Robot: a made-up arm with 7 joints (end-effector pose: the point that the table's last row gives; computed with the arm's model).
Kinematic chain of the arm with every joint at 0, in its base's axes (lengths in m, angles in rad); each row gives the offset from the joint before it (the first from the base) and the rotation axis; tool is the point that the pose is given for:
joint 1: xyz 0 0.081 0 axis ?
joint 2: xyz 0 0.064 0 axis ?
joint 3: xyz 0 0 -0.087 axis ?
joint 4: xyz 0 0 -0.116 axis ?
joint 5: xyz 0 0 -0.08 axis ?
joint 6: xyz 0 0 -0.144 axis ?
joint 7: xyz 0 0 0 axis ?
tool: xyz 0 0 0
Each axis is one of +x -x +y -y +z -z.
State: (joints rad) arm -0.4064 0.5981 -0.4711 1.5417 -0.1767 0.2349 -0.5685
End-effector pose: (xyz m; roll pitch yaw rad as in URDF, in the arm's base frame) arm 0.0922 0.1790 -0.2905 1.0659 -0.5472 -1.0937
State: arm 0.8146 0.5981 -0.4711 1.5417 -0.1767 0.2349 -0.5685
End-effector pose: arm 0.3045 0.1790 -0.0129 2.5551 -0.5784 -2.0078
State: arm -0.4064 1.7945 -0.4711 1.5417 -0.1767 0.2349 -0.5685
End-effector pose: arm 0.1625 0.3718 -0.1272 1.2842 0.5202 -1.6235
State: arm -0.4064 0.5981 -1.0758 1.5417 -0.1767 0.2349 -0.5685
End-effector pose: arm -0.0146 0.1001 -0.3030 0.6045 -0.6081 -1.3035
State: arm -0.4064 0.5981 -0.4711 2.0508 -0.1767 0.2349 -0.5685
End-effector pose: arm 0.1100 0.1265 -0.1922 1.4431 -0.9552 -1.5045
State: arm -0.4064 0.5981 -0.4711 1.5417 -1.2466 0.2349 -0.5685
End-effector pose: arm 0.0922 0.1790 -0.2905 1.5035 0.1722 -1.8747
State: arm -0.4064 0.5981 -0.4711 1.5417 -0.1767 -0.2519 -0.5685
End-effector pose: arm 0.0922 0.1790 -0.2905 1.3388 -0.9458 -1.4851
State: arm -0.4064 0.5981 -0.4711 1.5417 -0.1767 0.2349 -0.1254
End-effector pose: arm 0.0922 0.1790 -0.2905 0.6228 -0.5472 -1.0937
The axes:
joint 1: -y
joint 2: +x
joint 3: +z
joint 4: -y
joint 5: +z
joint 6: +y
joint 7: -x

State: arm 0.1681 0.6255 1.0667 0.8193 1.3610 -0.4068 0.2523
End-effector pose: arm 0.1122 0.4696 -0.1885 -1.8494 -0.3613 -3.1407
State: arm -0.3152 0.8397 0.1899 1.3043 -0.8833 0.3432 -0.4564
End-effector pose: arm 0.1569 0.3673 -0.2032 1.7734 0.3268 -0.9671
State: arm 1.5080 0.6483 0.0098 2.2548 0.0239 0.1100 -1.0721
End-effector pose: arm 0.0588 0.1835 0.1703 -2.1183 0.5227 -2.5374
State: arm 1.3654 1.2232 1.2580 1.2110 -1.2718 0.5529 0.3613
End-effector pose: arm -0.0765 0.4780 0.0818 -0.6458 -1.4562 2.6308
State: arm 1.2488 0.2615 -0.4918 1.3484 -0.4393 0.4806 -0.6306
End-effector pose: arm 0.3175 0.1106 0.0971 2.8725 -0.5384 -1.9917
